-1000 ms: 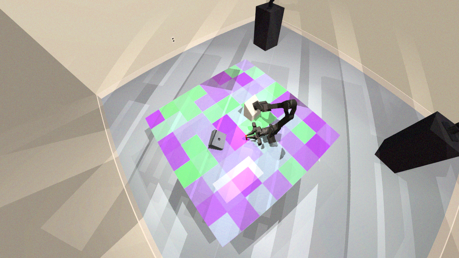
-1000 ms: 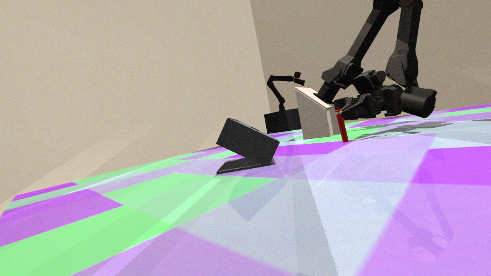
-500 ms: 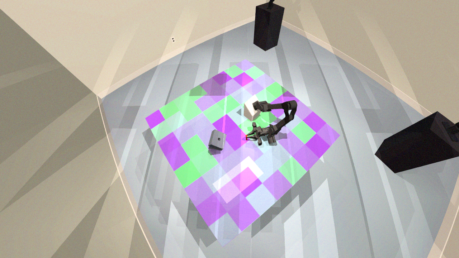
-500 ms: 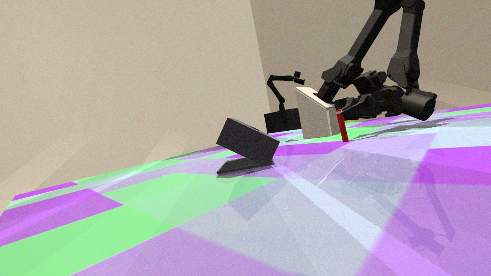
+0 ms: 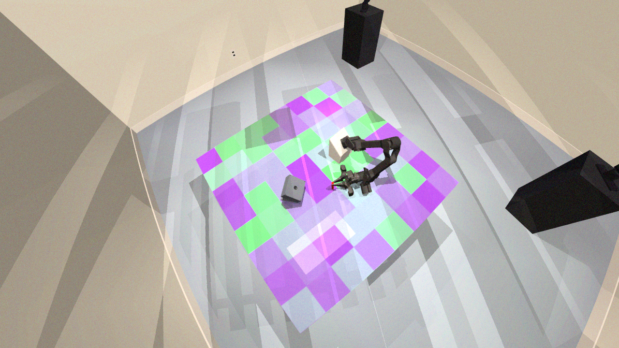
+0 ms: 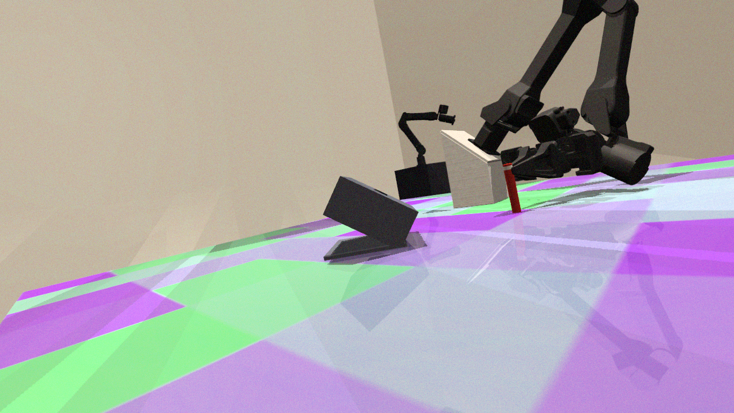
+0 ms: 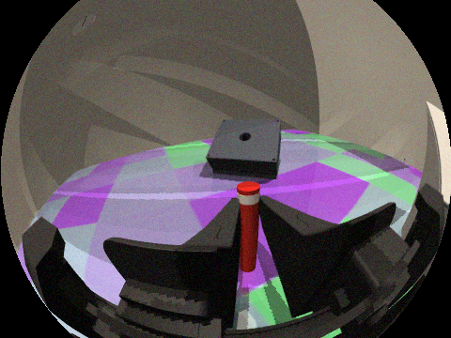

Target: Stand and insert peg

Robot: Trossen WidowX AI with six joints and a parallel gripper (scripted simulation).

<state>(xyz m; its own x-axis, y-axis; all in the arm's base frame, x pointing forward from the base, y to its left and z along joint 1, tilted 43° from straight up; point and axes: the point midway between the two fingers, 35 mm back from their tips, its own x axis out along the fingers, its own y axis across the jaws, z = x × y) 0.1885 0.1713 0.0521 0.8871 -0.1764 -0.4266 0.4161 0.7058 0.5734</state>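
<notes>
Now: the peg 10 mm below my gripper tip. From my gripper tip the other things lie so: sloped panel 200 mm ahead, 120 mm to the right, 20 mm below.
</notes>
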